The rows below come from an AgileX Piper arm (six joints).
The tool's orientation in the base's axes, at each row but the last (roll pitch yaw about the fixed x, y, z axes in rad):
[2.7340, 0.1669, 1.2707]
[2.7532, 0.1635, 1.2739]
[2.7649, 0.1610, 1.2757]
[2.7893, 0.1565, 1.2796]
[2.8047, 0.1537, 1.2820]
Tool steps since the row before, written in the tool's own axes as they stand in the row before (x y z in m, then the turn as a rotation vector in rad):
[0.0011, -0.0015, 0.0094, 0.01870, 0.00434, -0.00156]
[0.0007, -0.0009, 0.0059, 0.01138, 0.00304, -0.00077]
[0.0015, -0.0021, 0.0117, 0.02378, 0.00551, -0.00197]
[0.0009, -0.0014, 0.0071, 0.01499, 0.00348, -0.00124]
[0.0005, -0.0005, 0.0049, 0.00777, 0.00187, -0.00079]
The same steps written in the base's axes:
[0.0021, -0.0011, -0.0093, 0.00882, 0.01712, 0.00000]
[0.0013, -0.0007, -0.0058, 0.00579, 0.01029, -0.00001]
[0.0021, -0.0011, -0.0117, 0.01122, 0.02177, 0.00000]
[0.0010, -0.0005, -0.0072, 0.00708, 0.01372, 0.00000]
[0.0010, -0.0006, -0.0048, 0.00369, 0.00713, 0.00016]

